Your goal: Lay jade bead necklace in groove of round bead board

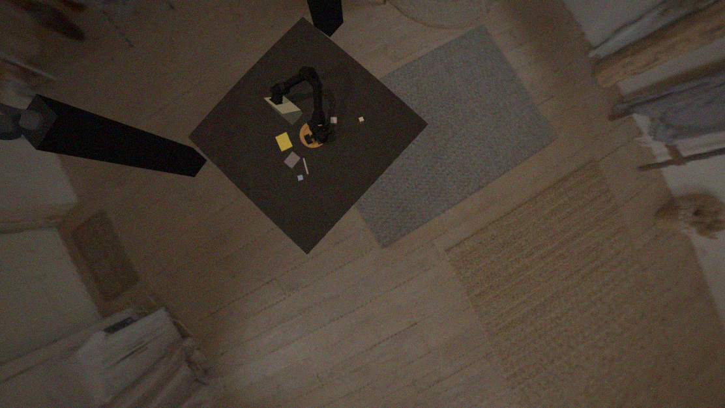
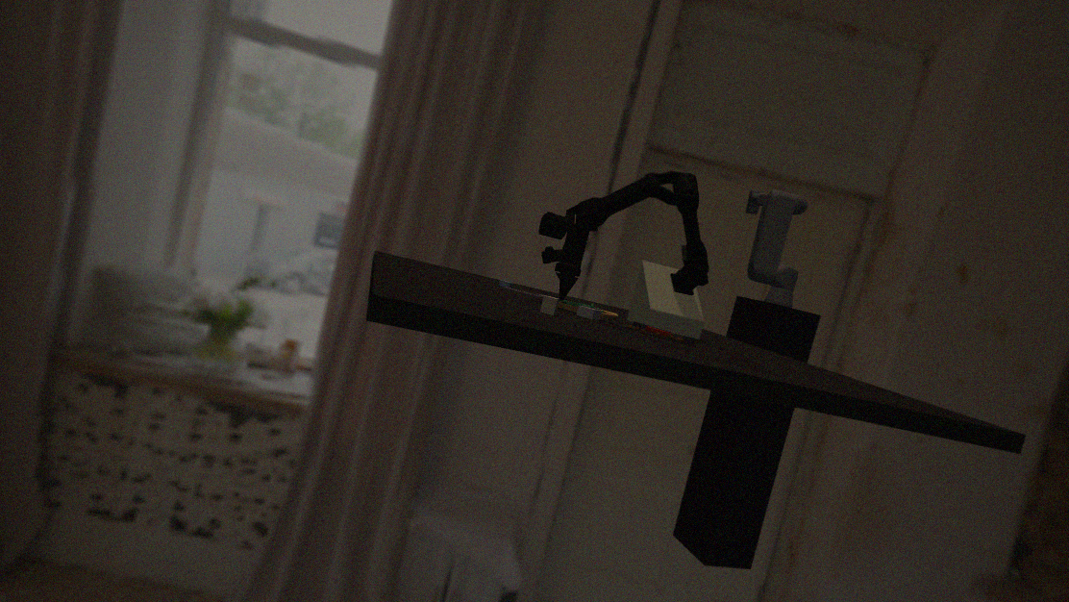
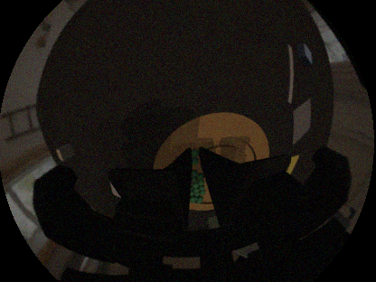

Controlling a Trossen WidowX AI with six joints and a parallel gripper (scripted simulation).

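Now: gripper tip 7 cm past the round bead board, 1 cm to the left of it and 1 cm above it. The rest, counted from my gripper tip: white stick (4 cm ahead, 22 cm to the right, 2 cm below); then grey-white block (1 cm behind, 16 cm to the left, 1 cm below); then grey square (7 cm behind, 25 cm to the right, 2 cm below).
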